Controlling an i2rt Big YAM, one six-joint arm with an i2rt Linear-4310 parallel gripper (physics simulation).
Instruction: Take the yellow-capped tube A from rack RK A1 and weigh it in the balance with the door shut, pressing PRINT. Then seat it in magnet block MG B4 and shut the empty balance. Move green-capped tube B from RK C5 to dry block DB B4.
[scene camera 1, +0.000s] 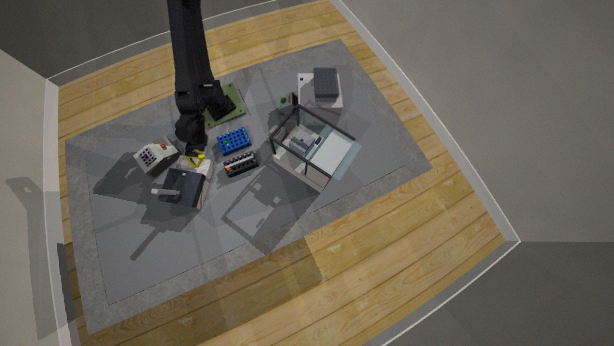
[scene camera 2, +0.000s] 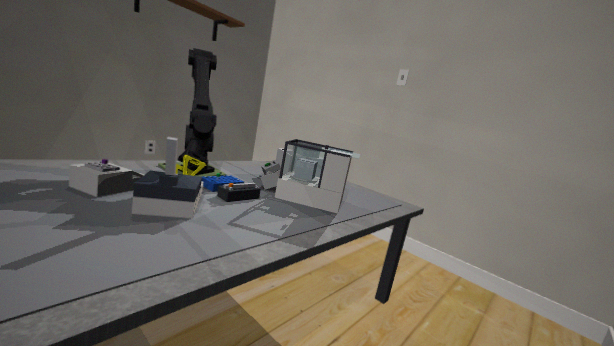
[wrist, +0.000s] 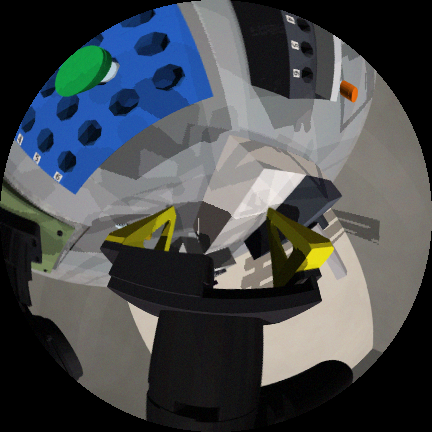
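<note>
My gripper (scene camera 1: 195, 159) (scene camera 2: 194, 166) (wrist: 219, 211) is open, its yellow fingers wide apart with nothing between them, beside the white box with the dark lid. Yellow-capped tube A cannot be made out clearly; a small orange-yellow patch shows through the left finger in the wrist view. Green-capped tube B (scene camera 1: 226, 142) (scene camera 2: 218, 174) (wrist: 82, 71) stands in the blue rack (scene camera 1: 242, 134) (scene camera 2: 227, 181) (wrist: 197, 82). The black block (scene camera 1: 240, 170) (scene camera 2: 239, 194) (wrist: 265, 60) has a white bar and an orange cap. The balance (scene camera 2: 310, 196) has a glass panel (scene camera 1: 335, 150) slid out, so it looks open.
The dark-lidded box (scene camera 1: 182, 187) (scene camera 2: 167, 185) (wrist: 312, 197) has an upright handle. A white unit (scene camera 1: 165, 160) (scene camera 2: 90, 180) with small holes and a purple cap is left. A dark grey block (scene camera 1: 326, 82) sits at back right, near a green-button unit (scene camera 1: 288, 101). The arm stands on a green plate (scene camera 1: 236, 104).
</note>
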